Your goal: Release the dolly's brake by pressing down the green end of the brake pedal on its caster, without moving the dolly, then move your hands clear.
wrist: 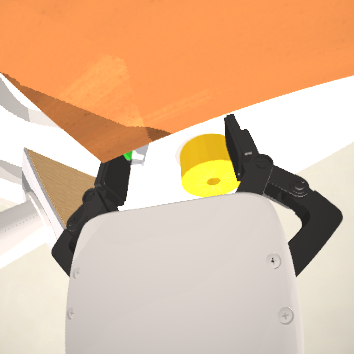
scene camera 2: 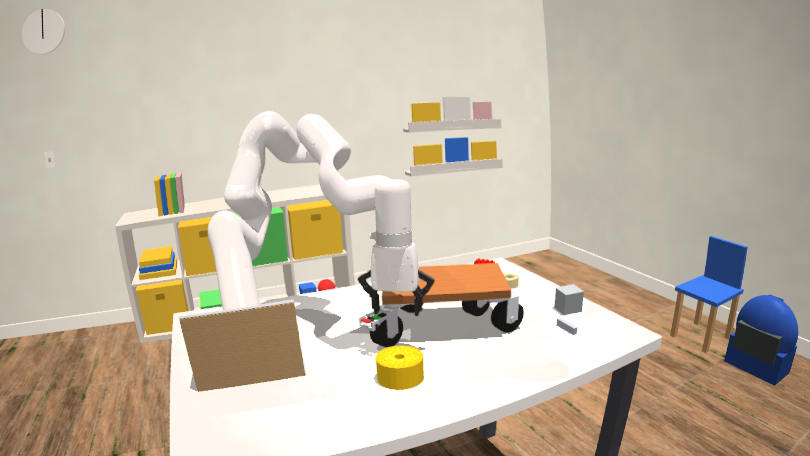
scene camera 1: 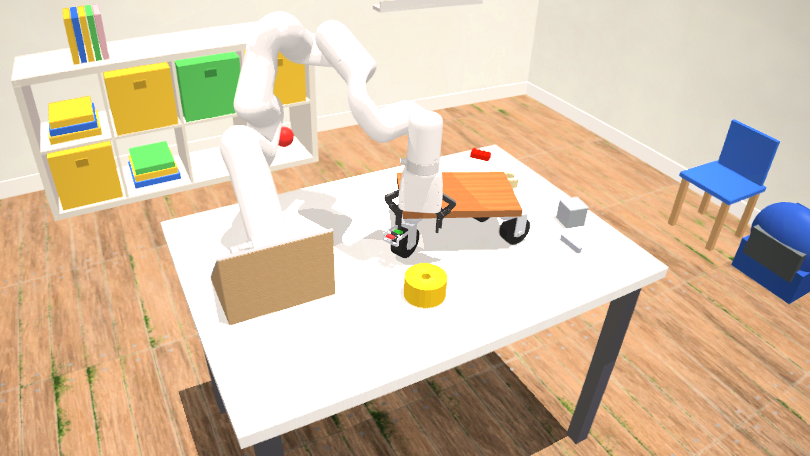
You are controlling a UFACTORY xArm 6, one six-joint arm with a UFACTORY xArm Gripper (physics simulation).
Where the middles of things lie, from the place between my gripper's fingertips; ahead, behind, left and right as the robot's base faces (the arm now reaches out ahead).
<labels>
Now: the silver caster bracket [scene camera 2: 390, 310] 10 mm behind my hand, 40 mm to the left of it and 50 mm below it. Round my hand: dolly [scene camera 2: 477, 285] 130 mm ahead, 60 mm to the left, 40 mm below; yellow cylinder [scene camera 2: 400, 367] 60 mm behind, 120 mm to the right, 70 mm below; grey cube [scene camera 1: 572, 212] 480 mm ahead, 90 mm to the right, 70 mm below.
</labels>
